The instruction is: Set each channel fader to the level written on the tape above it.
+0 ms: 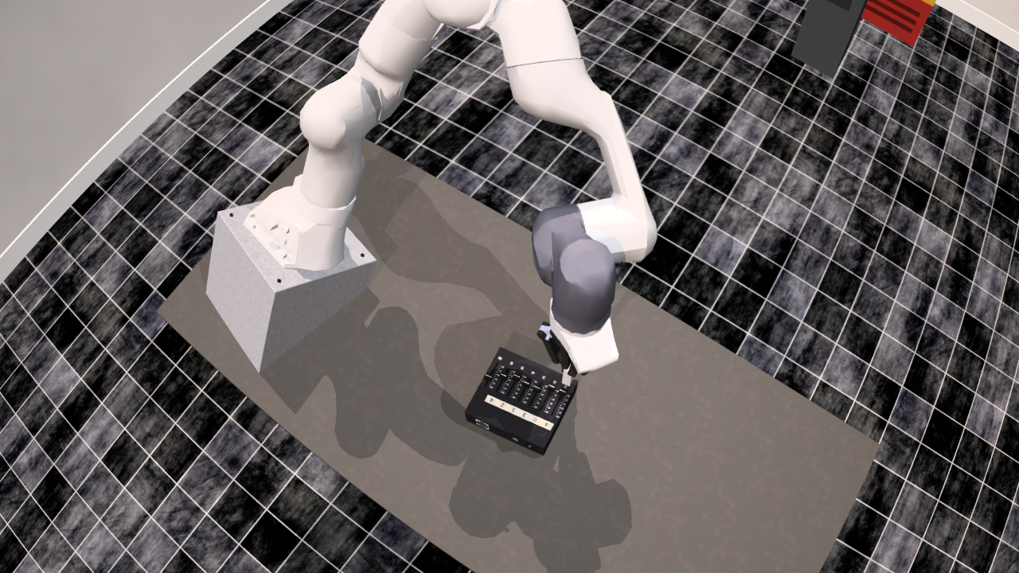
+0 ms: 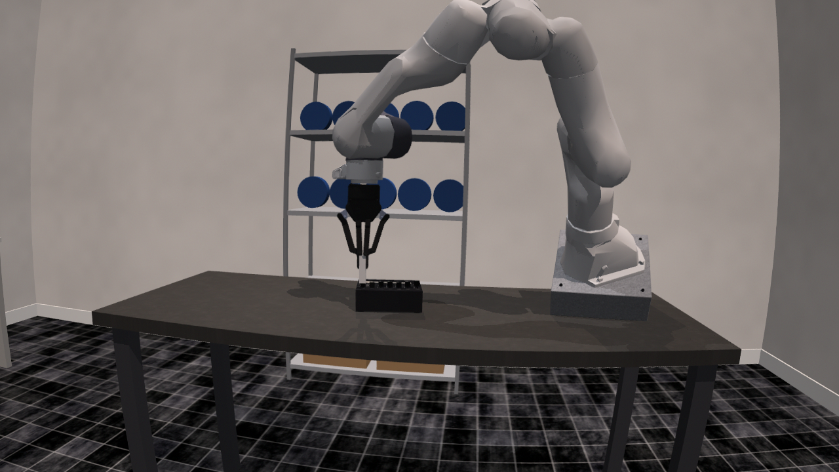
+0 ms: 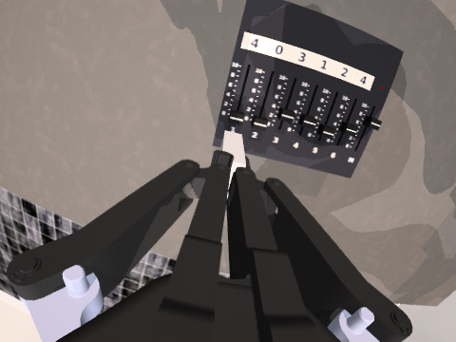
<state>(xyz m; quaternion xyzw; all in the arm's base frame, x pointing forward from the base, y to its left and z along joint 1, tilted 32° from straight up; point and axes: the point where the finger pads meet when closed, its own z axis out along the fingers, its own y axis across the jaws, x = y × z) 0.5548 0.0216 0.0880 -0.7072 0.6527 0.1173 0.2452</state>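
Right now my hand is 130 mm past the master fader, 70 mm to the left of it and 40 mm above it.
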